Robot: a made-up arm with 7 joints. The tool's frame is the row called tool. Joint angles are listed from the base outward.
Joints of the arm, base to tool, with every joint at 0 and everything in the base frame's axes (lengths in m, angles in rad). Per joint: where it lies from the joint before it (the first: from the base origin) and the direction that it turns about. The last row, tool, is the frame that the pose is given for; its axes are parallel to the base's.
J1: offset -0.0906 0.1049 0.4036 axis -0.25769 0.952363 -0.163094
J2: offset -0.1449 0.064 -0.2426 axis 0 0 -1
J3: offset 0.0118 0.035 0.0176 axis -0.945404 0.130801 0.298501
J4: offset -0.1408 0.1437 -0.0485 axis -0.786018 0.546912 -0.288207
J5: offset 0.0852 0.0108 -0.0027 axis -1 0 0
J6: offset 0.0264 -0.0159 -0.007 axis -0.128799 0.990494 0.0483
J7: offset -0.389 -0.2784 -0.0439 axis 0 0 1
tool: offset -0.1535 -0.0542 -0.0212
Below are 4 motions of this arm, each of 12 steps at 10 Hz.
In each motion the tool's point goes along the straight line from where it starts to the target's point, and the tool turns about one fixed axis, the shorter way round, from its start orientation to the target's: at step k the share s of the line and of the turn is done. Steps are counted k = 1, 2, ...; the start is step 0. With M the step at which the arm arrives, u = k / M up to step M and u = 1 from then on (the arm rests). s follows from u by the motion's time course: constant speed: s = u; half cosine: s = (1 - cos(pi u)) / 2; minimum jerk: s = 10 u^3 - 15 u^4 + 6 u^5.
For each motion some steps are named. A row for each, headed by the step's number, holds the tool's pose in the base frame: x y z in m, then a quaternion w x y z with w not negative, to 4 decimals.
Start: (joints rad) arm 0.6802 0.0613 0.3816 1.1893 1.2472 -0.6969 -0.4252
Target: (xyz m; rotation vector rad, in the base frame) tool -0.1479 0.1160 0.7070 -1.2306 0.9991 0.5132
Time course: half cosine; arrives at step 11
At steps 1, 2, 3, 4, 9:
1: -0.2569 0.5113 0.7438 0.3508 -0.7816 0.2457 0.4536
2: -0.2504 0.4874 0.7416 0.3736 -0.7725 0.2600 0.4427
3: -0.2400 0.4498 0.7381 0.4090 -0.7569 0.2820 0.4247
4: -0.2267 0.4015 0.7336 0.4529 -0.7341 0.3093 0.4003
9: -0.1567 0.1480 0.7100 0.6519 -0.5717 0.4313 0.2492

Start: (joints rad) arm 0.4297 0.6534 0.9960 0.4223 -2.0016 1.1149 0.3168
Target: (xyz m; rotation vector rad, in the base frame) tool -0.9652 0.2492 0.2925 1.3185 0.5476 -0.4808
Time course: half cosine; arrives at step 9
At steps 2, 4, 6, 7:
2: -0.8483 0.0145 0.4980 0.7183 0.4761 0.4868 -0.1432
4: -0.8875 0.0932 0.4291 0.7284 0.5218 0.4102 -0.1700
6: -0.9321 0.1827 0.3507 0.7321 0.5683 0.3188 -0.1985
7: -0.9497 0.2181 0.3197 0.7313 0.5849 0.2817 -0.2092

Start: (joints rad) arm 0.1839 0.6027 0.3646 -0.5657 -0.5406 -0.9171 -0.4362
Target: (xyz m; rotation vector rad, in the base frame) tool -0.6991 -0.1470 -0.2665 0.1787 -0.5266 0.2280
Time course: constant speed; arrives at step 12
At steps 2, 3, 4, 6, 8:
2: -0.4702 0.3713 -0.4172 0.7933 0.2890 -0.4116 -0.3431
3: -0.4931 0.3194 -0.4022 0.8215 0.2720 -0.4014 -0.3000
4: -0.5159 0.2676 -0.3871 0.8473 0.2541 -0.3900 -0.2560
6: -0.5617 0.1640 -0.3569 0.8909 0.2160 -0.3636 -0.1658
8: -0.6075 0.0603 -0.3268 0.9237 0.1753 -0.3327 -0.0736

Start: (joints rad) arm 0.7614 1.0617 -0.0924 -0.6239 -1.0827 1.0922 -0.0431
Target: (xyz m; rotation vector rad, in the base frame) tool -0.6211 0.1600 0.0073 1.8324 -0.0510 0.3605
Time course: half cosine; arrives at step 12
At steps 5, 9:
5: -0.7622 0.1484 0.1140 0.7909 0.5954 0.1351 -0.0419
9: -0.6539 0.1573 0.0321 0.6488 0.7527 0.0151 0.1103

